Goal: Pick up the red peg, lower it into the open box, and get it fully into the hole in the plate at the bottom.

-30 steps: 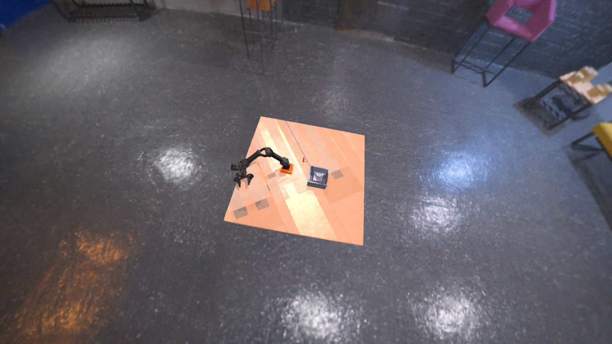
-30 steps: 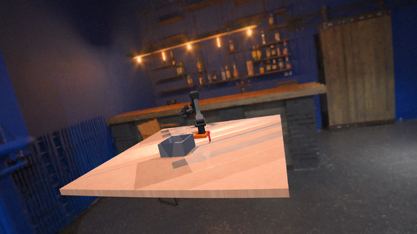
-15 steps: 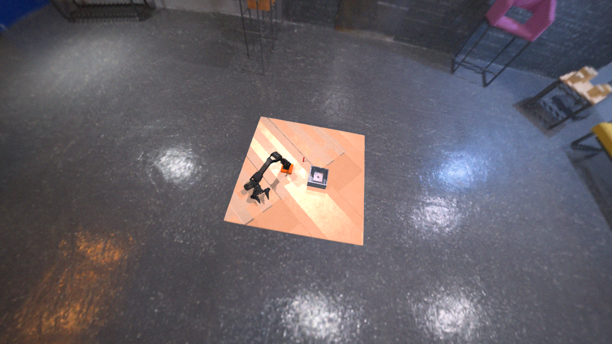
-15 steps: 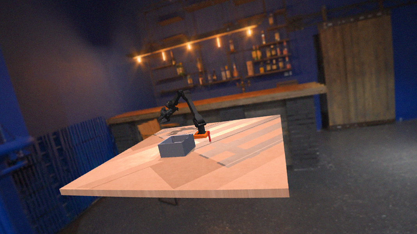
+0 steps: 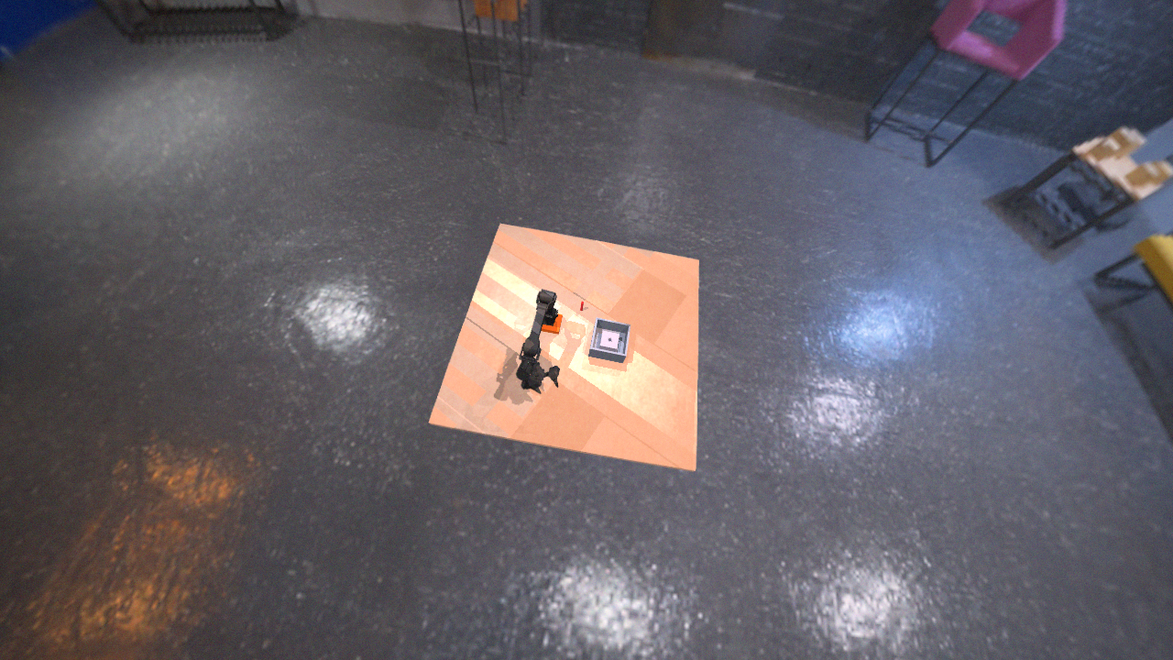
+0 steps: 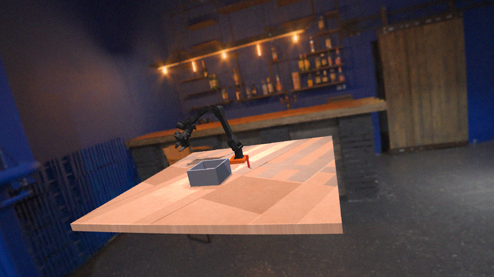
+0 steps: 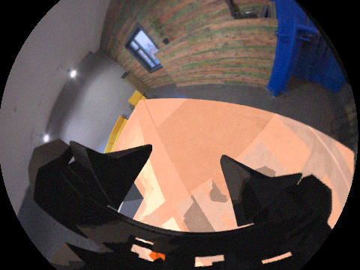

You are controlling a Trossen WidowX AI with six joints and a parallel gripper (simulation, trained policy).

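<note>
Now: gripper tip 55 cm to the right of the red peg, 12 cm above it and 10 cm short of it. Also, from my gripper tip: pale plate (36 cm to the left, 27 cm ahead, 11 cm below); then grey-blue box (36 cm to the left, 27 cm ahead, 13 cm below).
</note>
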